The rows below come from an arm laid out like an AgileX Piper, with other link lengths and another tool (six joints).
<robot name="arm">
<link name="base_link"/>
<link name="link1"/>
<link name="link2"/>
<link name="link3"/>
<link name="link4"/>
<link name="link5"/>
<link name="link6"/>
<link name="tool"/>
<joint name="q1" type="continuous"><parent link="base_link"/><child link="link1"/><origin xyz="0 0 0.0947" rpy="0 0 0"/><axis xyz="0 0 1"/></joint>
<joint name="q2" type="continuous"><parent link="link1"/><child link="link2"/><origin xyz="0 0 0" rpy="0 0 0"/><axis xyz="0 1 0"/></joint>
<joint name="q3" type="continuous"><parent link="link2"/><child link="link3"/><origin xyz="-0.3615 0 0.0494" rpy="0 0 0"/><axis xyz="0 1 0"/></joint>
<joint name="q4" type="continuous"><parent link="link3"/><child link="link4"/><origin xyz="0.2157 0 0.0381" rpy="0 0 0"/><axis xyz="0.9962 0 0.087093"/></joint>
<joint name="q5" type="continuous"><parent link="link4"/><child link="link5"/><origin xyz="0 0 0" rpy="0 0 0"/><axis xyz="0 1 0"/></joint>
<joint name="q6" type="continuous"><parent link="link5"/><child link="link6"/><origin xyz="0.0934 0 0.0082" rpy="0 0 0"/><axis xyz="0.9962 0 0.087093"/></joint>
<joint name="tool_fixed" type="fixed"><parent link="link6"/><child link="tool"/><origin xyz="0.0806 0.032 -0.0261" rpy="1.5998 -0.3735 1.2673"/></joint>
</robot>
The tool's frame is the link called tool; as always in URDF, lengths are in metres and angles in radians. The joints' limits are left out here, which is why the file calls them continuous.
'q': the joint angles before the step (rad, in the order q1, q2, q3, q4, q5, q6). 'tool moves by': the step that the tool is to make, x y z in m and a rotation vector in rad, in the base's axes. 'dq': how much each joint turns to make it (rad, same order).
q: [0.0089, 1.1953, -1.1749, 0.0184, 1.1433, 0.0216]
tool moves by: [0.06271, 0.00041, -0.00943, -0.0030, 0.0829, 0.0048]
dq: [0.0001, 0.2077, -0.1351, 0.0000, 0.0105, -0.0051]
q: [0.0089, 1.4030, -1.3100, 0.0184, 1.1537, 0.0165]
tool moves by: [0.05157, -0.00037, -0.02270, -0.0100, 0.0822, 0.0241]
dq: [0.0000, 0.1809, -0.1080, 0.0000, 0.0099, -0.0256]
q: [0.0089, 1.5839, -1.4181, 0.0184, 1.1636, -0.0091]
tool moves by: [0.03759, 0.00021, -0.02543, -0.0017, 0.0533, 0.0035]
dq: [0.0001, 0.1327, -0.0687, -0.0001, -0.0107, -0.0038]
